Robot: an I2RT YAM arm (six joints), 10 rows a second.
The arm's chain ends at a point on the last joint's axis. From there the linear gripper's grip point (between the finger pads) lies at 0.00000 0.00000 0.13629 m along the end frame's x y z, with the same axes.
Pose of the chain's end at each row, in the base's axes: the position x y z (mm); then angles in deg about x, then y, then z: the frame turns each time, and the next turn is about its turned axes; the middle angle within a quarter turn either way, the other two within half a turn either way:
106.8, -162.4, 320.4, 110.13, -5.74, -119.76
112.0, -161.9, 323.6, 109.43, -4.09, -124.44
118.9, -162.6, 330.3, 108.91, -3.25, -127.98
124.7, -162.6, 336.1, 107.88, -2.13, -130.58
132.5, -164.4, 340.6, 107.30, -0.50, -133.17
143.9, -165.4, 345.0, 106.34, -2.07, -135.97
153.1, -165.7, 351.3, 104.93, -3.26, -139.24
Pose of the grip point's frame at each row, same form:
93.2, -289.7, 273.7, 110.13, -5.74, -119.76
102.3, -290.1, 278.4, 109.43, -4.09, -124.44
111.2, -291.3, 286.2, 108.91, -3.25, -127.98
119.6, -292.2, 294.3, 107.88, -2.13, -130.58
131.3, -294.5, 300.1, 107.30, -0.50, -133.17
139.0, -296.1, 306.7, 106.34, -2.07, -135.97
145.3, -297.2, 316.2, 104.93, -3.26, -139.24

